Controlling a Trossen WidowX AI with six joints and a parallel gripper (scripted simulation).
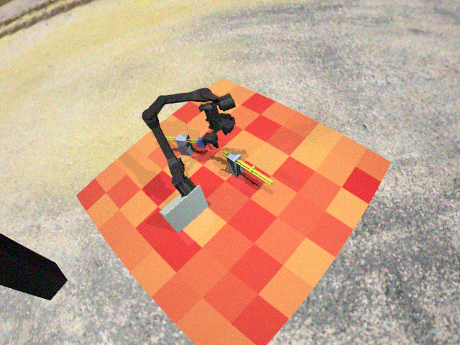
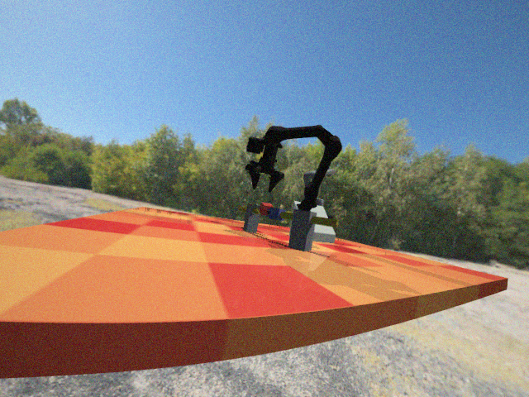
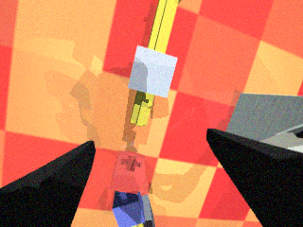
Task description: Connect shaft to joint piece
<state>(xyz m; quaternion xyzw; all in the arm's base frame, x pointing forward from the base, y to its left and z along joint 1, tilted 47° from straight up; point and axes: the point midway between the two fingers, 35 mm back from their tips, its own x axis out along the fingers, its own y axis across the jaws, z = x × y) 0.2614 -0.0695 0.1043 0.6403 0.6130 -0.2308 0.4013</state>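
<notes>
Now: gripper tip 9 cm to the right of the red square joint piece, 8 cm above it and 1 cm short of it.
</notes>
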